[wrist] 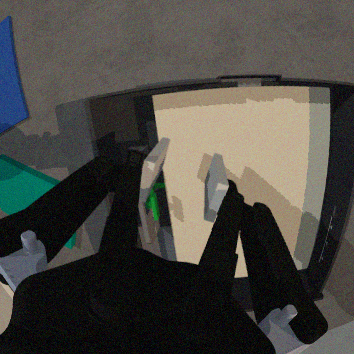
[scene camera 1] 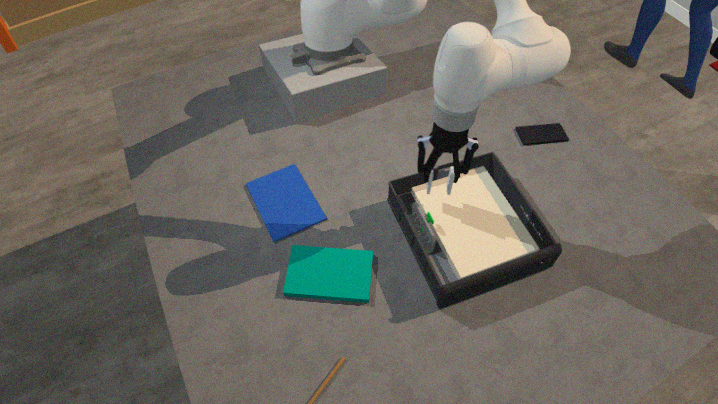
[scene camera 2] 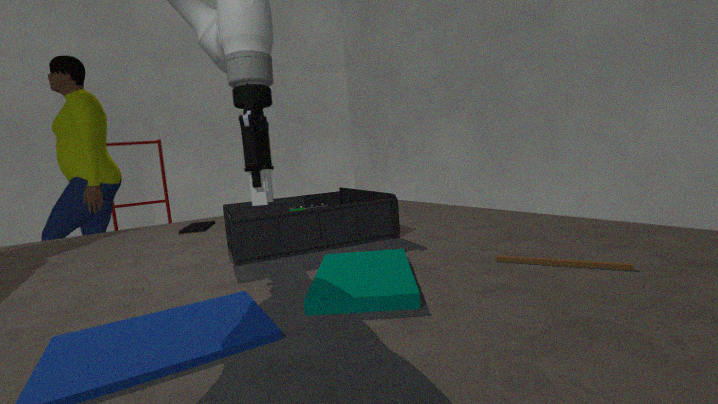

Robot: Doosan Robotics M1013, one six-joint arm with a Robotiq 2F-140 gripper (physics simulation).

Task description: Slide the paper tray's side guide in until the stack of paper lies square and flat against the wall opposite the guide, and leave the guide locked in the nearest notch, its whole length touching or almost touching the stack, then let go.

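Frame: origin at the arm's base, x back, y right, z up, level; metres.
Seen in the pictures: gripper, between the fingertips: (wrist: 187,159) (scene camera 1: 438,189) (scene camera 2: 263,203); arm's base, origin of its link: (scene camera 1: 328,54).
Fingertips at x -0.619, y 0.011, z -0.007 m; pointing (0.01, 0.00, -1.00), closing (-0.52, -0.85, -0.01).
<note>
Offsets run from my fingertips to a thing's top centre.
The black paper tray {dx -0.097, dy -0.034, dz +0.001 m} (scene camera 1: 502,276) (scene camera 2: 301,233) (wrist: 342,150) holds a cream paper stack {dx -0.085, dy -0.057, dz -0.051 m} (scene camera 1: 476,253) (wrist: 240,130). A pale strip of tray floor shows between the stack and the right wall, opposite the guide. The grey side guide {dx -0.050, dy +0.061, dz -0.013 m} (scene camera 1: 425,235) stands along the left of the stack; its green latch {dx -0.051, dy +0.051, dz -0.013 m} (scene camera 1: 429,218) (scene camera 2: 296,209) (wrist: 154,202) shows. In the wrist view the stack's left edge runs slanted, with a dark gap beside it. My gripper (scene camera 1: 439,188) (scene camera 2: 261,199) (wrist: 187,159) is partly open and empty, its fingertips at about rim height near the stack's back left part. A finger partly hides the guide in the wrist view.
A blue slab {dx +0.221, dy +0.325, dz -0.086 m} (scene camera 1: 286,200) (scene camera 2: 150,341) (wrist: 10,75) and a green slab {dx -0.031, dy +0.320, dz -0.076 m} (scene camera 1: 328,273) (scene camera 2: 366,281) (wrist: 25,190) lie left of the tray. A black flat object {dx +0.074, dy -0.458, dz -0.086 m} (scene camera 1: 542,134) (scene camera 2: 197,227) lies behind it. An orange-brown stick {dx -0.267, dy +0.464, dz -0.087 m} (scene camera 1: 326,380) (scene camera 2: 564,262) lies in front. A person (scene camera 2: 80,135) stands beyond.
</note>
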